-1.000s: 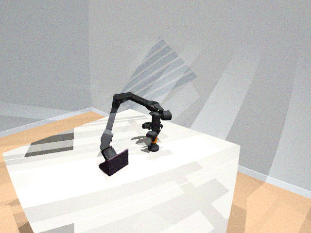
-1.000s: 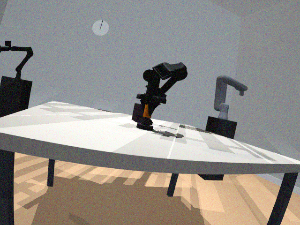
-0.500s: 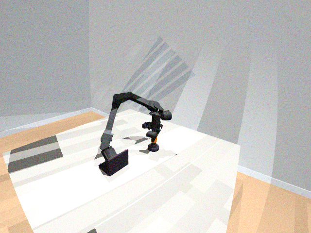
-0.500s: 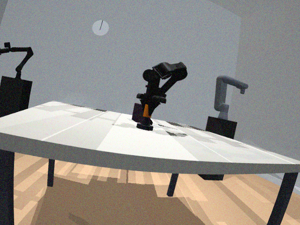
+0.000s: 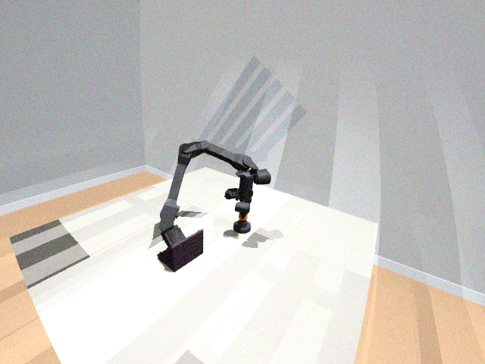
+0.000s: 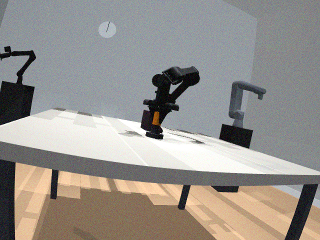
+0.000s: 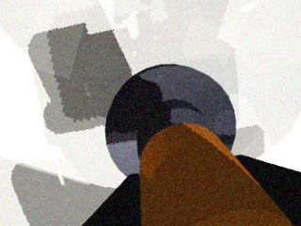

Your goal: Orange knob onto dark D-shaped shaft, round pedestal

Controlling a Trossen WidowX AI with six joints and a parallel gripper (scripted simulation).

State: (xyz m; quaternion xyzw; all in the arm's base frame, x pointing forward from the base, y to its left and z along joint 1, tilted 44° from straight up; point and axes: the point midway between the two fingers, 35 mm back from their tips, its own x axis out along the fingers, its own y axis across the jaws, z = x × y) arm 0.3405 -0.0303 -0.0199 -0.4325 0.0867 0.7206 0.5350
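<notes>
My gripper tip is now 2 cm below the orange knob. Round my gripper tip: round dark pedestal 4 cm below.
</notes>
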